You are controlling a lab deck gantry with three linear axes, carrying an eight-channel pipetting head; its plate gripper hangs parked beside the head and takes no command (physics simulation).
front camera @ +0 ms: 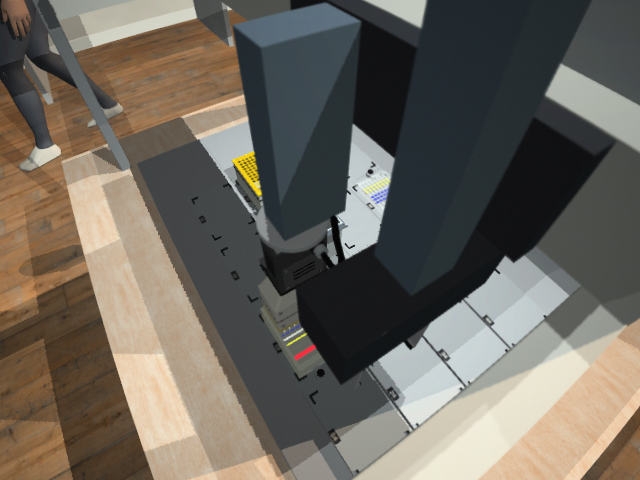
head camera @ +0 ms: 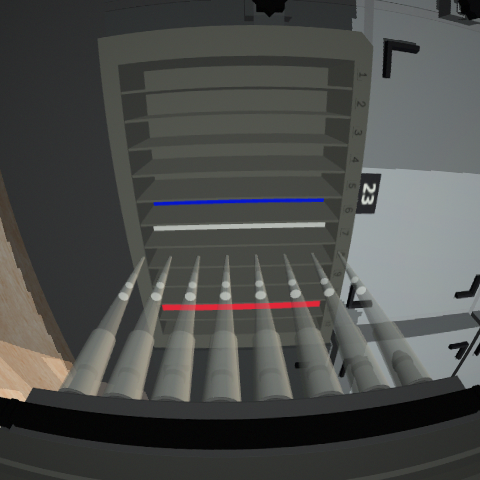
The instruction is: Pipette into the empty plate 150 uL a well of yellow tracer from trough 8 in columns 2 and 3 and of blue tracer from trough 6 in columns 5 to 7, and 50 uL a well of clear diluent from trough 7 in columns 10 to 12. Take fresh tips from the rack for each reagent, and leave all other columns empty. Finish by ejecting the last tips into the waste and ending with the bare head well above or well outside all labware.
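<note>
The pipetting head [front camera: 279,302] is over the trough block [front camera: 306,370] [head camera: 235,44]. Eight translucent tips [head camera: 226,320] hang from it, pale discs inside them. Their ends show above the block, near troughs 7 and 8 in the head view. Blue liquid [head camera: 239,202] lies in trough 6 and whitish liquid [head camera: 239,226] in trough 7. A yellow strip [front camera: 296,338] shows in the front view. The plate [front camera: 363,182] has yellow and blue wells; columns 10 to 12 are hidden. The parked gripper [front camera: 415,336] is mostly hidden by the black block; its opening cannot be told.
The yellow tip rack [front camera: 247,170] stands at the back left, partly hidden by the head's column. Part of the waste container's rim [front camera: 339,222] seems to show behind the head. Red liquid [front camera: 305,352] [head camera: 240,305] lies near one end of the trough block.
</note>
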